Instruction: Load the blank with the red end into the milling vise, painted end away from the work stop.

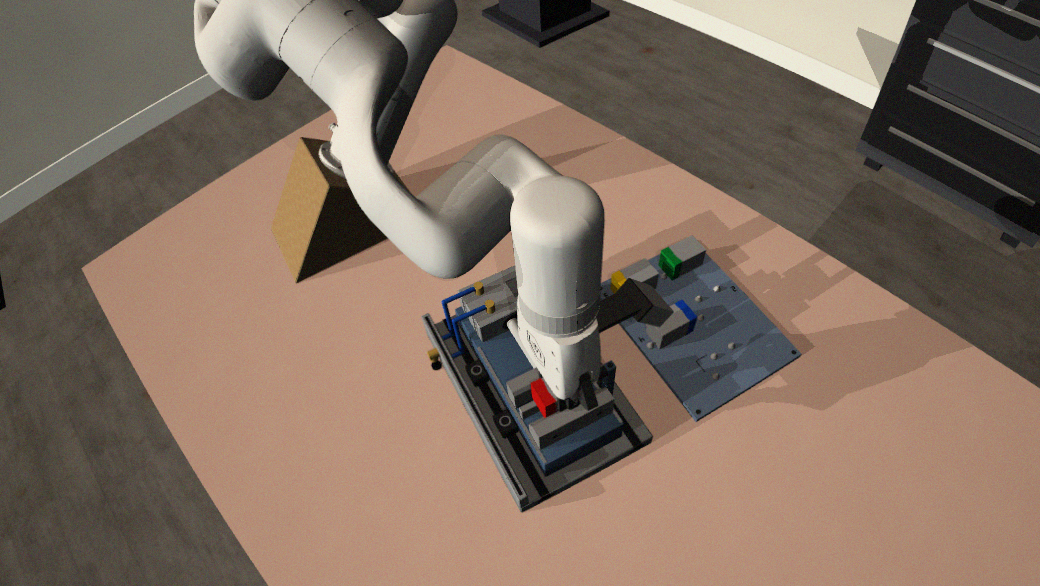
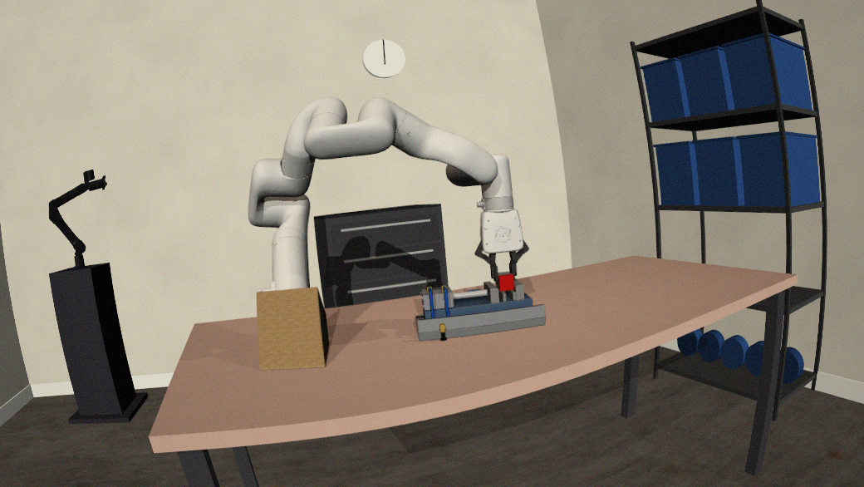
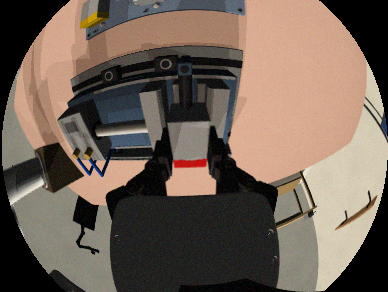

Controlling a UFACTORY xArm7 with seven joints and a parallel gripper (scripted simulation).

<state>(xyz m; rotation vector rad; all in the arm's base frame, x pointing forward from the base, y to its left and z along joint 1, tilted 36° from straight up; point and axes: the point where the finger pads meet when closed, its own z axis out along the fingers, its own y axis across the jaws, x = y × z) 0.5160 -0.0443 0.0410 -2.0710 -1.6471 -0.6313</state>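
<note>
Now: the fixed jaw 30 mm ahead of my hand, 10 mm to the right of it and 50 mm below it. From my hand the other things lie so: blue-ended blank (10 mm behind, 210 mm to the left, 100 mm below); then dark work stop (10 mm ahead, 50 mm to the left, 30 mm below); then hosed block (160 mm behind, 30 mm to the left, 50 mm below).
</note>
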